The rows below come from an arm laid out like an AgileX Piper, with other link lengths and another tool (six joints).
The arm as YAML. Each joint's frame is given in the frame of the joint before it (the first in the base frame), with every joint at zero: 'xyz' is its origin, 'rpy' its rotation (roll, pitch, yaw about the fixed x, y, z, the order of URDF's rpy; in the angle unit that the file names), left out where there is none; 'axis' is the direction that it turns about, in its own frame. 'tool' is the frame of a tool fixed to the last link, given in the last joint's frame.
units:
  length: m
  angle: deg
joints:
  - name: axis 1
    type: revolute
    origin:
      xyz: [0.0, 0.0, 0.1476]
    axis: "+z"
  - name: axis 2
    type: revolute
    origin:
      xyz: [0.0, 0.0, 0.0]
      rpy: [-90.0, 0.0, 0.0]
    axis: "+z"
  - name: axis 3
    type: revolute
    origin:
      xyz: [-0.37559, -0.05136, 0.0]
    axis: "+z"
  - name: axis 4
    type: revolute
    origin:
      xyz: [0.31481, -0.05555, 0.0]
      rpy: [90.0, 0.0, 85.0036]
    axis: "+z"
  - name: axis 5
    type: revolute
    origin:
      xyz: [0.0, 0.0, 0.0]
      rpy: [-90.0, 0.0, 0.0]
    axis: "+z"
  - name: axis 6
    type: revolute
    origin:
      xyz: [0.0, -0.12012, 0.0]
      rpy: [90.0, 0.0, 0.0]
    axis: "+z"
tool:
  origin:
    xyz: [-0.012, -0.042, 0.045]
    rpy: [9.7, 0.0, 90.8]
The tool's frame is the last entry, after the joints.
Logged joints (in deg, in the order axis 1, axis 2, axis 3, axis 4, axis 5, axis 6), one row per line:
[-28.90, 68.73, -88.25, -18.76, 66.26, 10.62]
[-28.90, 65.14, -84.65, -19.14, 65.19, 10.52]
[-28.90, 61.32, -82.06, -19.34, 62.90, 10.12]
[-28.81, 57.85, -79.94, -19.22, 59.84, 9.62]
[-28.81, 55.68, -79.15, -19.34, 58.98, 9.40]
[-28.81, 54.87, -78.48, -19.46, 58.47, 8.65]
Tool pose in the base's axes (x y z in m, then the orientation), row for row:
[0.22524, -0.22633, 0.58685, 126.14, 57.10, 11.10]
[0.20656, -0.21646, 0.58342, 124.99, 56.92, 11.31]
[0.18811, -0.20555, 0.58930, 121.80, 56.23, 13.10]
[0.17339, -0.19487, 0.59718, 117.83, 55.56, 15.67]
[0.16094, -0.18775, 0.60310, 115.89, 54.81, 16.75]
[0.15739, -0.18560, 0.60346, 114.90, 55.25, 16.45]
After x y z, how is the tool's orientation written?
As a rotation vector, in degrees.
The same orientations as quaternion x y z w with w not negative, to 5 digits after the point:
[0.85033, 0.38492, 0.07483, 0.35097]
[0.84621, 0.38536, 0.07657, 0.35995]
[0.83420, 0.38512, 0.08972, 0.38437]
[0.81785, 0.38564, 0.10876, 0.41302]
[0.81002, 0.38310, 0.11708, 0.42825]
[0.80523, 0.38720, 0.11528, 0.43405]

